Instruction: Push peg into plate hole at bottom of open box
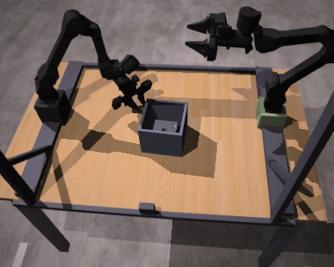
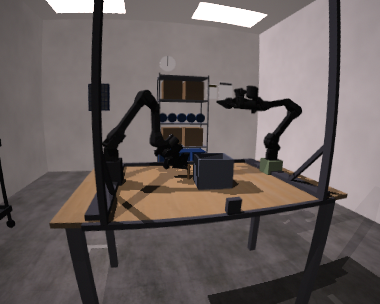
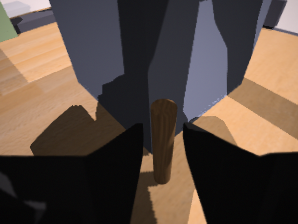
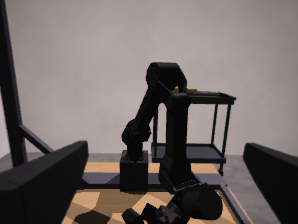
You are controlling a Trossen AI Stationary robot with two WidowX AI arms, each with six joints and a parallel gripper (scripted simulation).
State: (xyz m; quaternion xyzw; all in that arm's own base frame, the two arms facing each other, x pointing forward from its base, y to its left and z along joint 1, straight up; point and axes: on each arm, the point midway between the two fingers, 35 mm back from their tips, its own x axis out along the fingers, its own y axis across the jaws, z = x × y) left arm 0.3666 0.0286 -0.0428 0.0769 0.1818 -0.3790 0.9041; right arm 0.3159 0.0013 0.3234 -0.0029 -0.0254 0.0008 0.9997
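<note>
Now: left hand 2 cm past the wooden peg, 2 cm to the left of it and 3 cm above it. From my left hand the other things lie so: pale plate (12 cm behind, 11 cm to the right, 3 cm below).
</note>
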